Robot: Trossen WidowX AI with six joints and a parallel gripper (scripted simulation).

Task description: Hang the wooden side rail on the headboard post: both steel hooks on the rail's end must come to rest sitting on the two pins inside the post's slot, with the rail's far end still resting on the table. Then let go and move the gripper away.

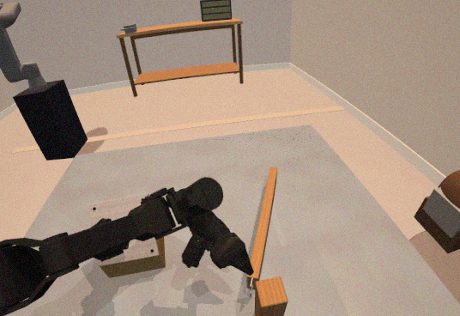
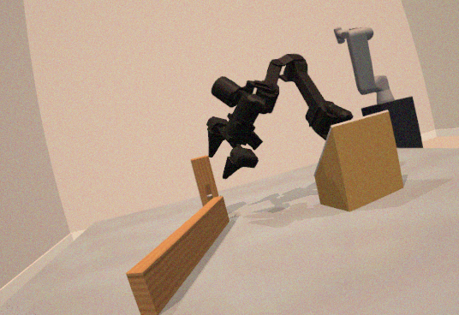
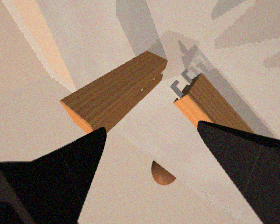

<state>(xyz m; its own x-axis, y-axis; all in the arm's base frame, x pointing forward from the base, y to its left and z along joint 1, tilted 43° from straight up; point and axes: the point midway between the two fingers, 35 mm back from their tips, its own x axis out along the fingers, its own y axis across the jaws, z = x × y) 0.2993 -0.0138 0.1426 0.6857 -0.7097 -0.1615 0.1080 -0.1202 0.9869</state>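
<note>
Right now the headboard post is 7 cm to the right of my gripper tip, 6 cm below it and 4 cm ahead of it.
</note>
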